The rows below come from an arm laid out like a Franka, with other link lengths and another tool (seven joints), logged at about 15 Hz.
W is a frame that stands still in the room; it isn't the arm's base.
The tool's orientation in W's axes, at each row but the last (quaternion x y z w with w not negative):
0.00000, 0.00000, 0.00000, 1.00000
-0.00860, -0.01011, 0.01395, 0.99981
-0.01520, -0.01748, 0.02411, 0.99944
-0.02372, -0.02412, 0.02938, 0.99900
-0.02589, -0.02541, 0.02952, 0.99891
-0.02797, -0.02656, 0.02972, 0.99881
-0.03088, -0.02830, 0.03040, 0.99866
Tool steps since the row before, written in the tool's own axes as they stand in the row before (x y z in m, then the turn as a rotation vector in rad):
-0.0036, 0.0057, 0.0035, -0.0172, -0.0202, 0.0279
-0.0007, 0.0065, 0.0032, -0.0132, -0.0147, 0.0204
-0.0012, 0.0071, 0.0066, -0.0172, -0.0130, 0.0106
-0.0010, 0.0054, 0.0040, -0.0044, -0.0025, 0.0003
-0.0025, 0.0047, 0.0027, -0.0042, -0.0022, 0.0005
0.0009, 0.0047, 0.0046, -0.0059, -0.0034, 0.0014
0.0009, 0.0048, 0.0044, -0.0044, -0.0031, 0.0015
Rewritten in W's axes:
-0.0036, 0.0057, 0.0035, -0.0172, -0.0202, 0.0279
-0.0009, 0.0065, 0.0031, -0.0132, -0.0147, 0.0204
-0.0018, 0.0072, 0.0063, -0.0169, -0.0135, 0.0104
-0.0015, 0.0055, 0.0037, -0.0043, -0.0027, 0.0002
-0.0029, 0.0047, 0.0023, -0.0041, -0.0024, 0.0004
0.0004, 0.0050, 0.0044, -0.0058, -0.0037, 0.0013
0.0004, 0.0051, 0.0041, -0.0043, -0.0033, 0.0015

